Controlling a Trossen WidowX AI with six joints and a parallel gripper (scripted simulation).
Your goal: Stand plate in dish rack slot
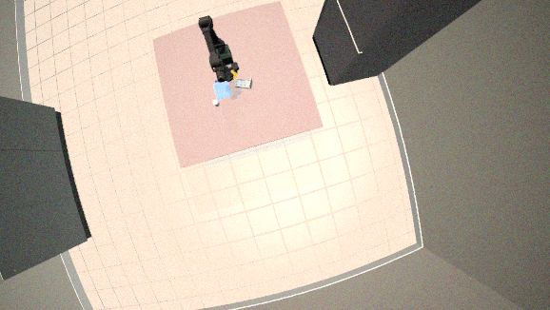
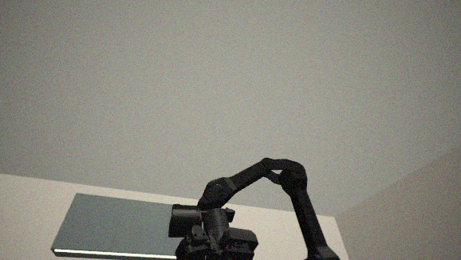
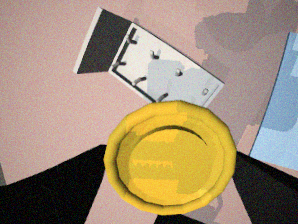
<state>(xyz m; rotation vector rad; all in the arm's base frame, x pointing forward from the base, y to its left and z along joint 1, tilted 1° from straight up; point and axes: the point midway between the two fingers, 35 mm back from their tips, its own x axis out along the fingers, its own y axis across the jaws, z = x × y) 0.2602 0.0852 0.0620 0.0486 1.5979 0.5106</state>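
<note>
Right now the dish rack is 11 cm below my gripper tip, 6 cm to the left of it and 2 cm ahead of it. The rest, counted from my gripper tip: plate: 1 cm above; then small white cup: 19 cm to the right, 17 cm ahead, 11 cm below.
</note>
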